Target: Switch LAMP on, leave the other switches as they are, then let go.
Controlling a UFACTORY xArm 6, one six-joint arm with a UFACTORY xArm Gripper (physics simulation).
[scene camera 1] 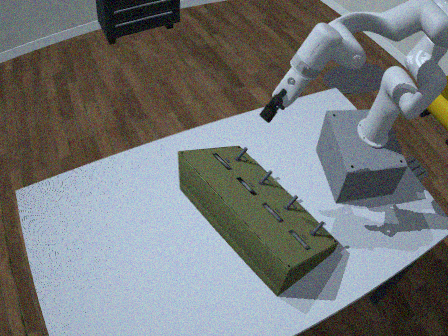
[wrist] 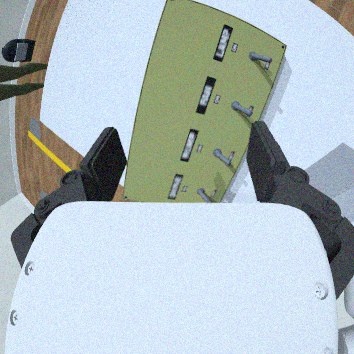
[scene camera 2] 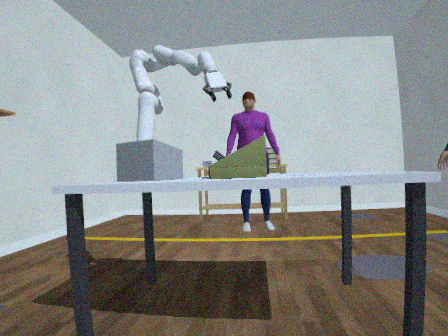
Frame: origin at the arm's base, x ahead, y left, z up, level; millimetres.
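Where they show: gripper, fingertip midpoint: point(scene camera 1: 271, 112) point(wrist: 183, 140) point(scene camera 2: 222, 99); arm's base at its link origin: point(scene camera 1: 372, 133) point(scene camera 2: 144, 146).
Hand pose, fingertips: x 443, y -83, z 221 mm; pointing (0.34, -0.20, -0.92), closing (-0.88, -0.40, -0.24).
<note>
Things, the pixels of their top centre, and the offset from my fingertips.
- top label at its top centre: point(wrist: 222, 41) dx +55, dy -126, dz -275 mm
- neighbouring lever at its top centre: point(wrist: 242, 109) dx -35, dy -12, dz -276 mm
A sloped green switch panel point(scene camera 1: 235, 227) point(scene camera 2: 240, 167) point(wrist: 160, 90) rests on the white table. It has several levers in a row along its low edge, each with a label plate; all lean much alike. In the wrist view, the top label point(wrist: 223, 43) resembles LAMP, but the lettering is blurred; its lever point(wrist: 260, 57) stands at the panel's far end. The neighbouring lever point(wrist: 242, 108) and the one below it point(wrist: 223, 156) follow. My gripper point(scene camera 1: 266, 118) point(scene camera 2: 222, 98) point(wrist: 183, 140) is open and empty, high above the panel, touching no lever.
The grey robot pedestal point(scene camera 1: 370, 170) point(scene camera 2: 135, 162) stands on the table point(scene camera 1: 125, 240) point(scene camera 2: 325, 181) on the levers' side of the panel. A person in purple point(scene camera 2: 250, 127) stands behind the table, near a wooden bench point(scene camera 2: 285, 172). A dark cabinet point(scene camera 1: 140, 20) stands by the wall.
</note>
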